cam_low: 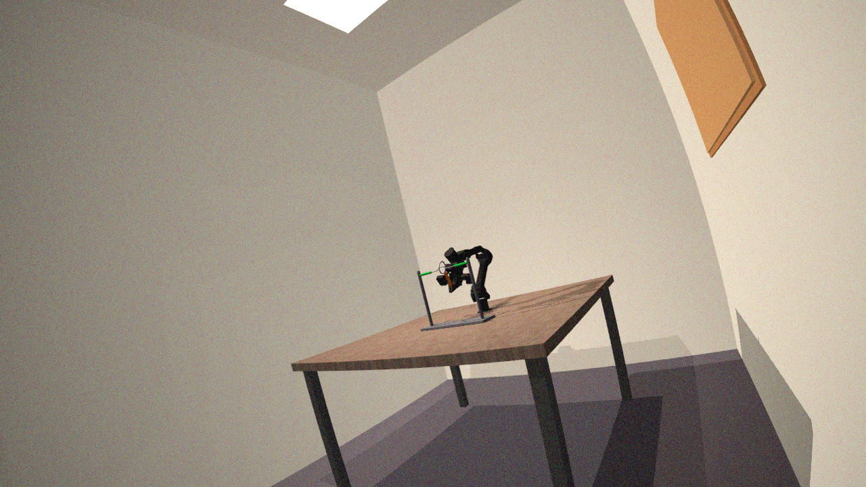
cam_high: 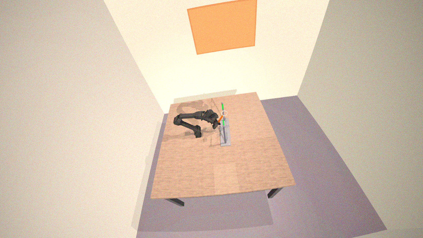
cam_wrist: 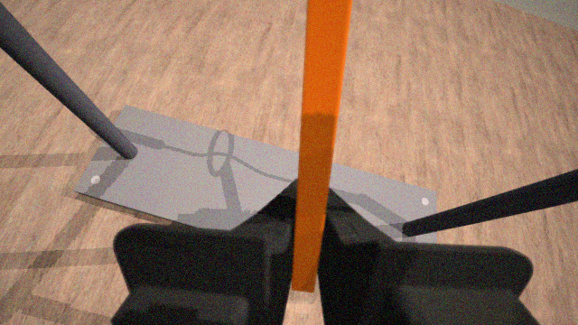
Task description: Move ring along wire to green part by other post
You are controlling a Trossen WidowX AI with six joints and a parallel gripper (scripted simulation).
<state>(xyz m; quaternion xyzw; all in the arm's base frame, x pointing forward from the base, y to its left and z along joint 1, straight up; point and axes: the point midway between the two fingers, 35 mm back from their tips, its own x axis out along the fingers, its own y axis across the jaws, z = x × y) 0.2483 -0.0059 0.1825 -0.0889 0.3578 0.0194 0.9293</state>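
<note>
The ring with orange handle is 90 mm above my gripper tip, 20 mm to the left of it and 20 mm ahead of it.
</note>
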